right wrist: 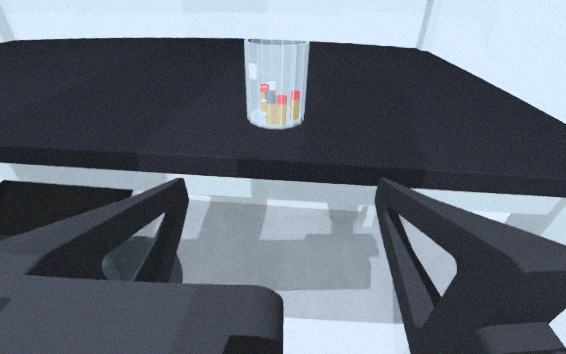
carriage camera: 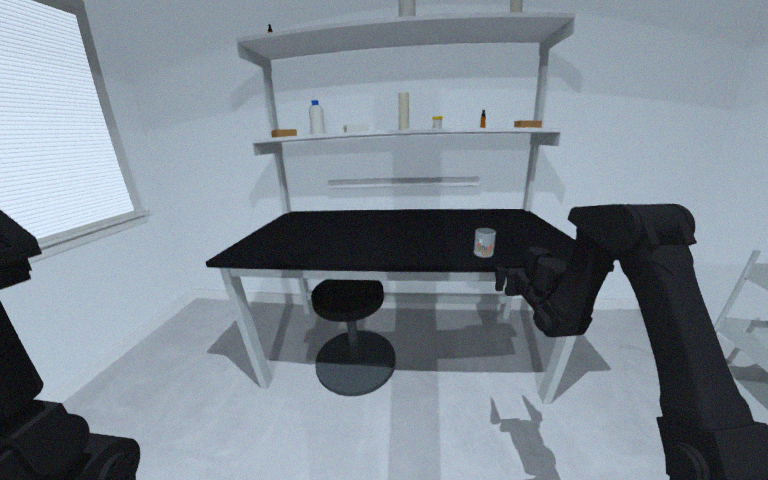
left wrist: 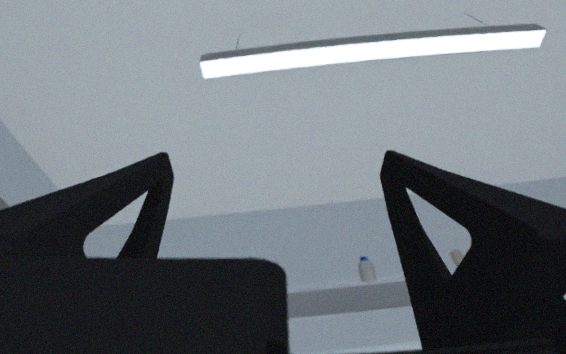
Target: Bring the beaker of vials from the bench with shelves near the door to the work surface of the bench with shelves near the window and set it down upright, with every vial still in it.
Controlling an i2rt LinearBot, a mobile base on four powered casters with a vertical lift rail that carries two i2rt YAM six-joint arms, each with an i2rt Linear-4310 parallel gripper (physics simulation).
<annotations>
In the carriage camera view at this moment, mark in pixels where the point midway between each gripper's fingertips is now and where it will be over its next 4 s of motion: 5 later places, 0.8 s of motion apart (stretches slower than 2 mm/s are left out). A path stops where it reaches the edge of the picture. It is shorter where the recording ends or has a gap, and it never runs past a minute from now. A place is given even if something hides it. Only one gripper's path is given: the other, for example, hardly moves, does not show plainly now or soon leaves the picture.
The right gripper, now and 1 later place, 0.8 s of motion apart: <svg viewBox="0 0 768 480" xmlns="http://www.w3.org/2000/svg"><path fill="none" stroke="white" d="M511 266L570 161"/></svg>
</annotations>
